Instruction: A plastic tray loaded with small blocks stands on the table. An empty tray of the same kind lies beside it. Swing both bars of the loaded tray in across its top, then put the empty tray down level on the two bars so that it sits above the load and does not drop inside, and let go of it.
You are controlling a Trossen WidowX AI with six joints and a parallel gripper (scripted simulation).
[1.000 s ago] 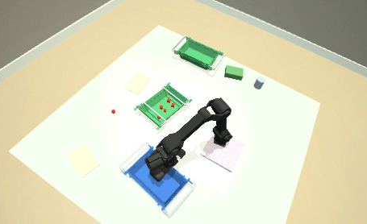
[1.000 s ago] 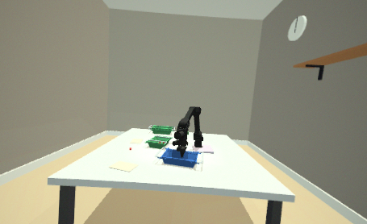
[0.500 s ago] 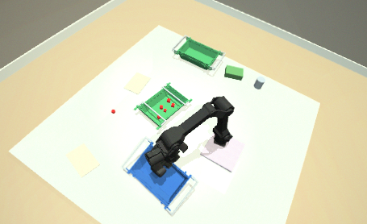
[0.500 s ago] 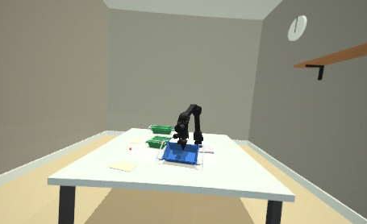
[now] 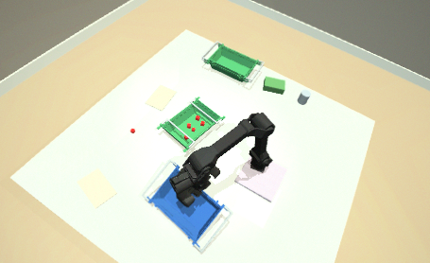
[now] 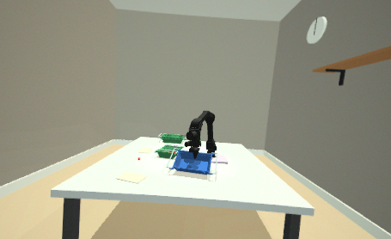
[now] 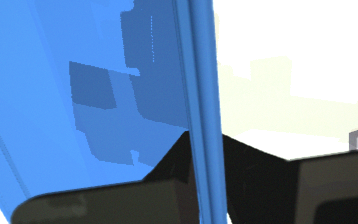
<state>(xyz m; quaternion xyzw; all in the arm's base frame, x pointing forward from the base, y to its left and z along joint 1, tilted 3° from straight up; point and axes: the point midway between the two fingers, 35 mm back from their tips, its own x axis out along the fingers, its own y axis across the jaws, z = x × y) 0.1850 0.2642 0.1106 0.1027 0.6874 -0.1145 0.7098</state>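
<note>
My gripper tip is 7 cm to the right of the blue tray and 2 cm short of it. The rest, counted from my gripper tip: green block: 80 cm to the right, 12 cm behind, 6 cm below; then grey cylinder: 78 cm to the right, 30 cm behind, 4 cm below.
</note>
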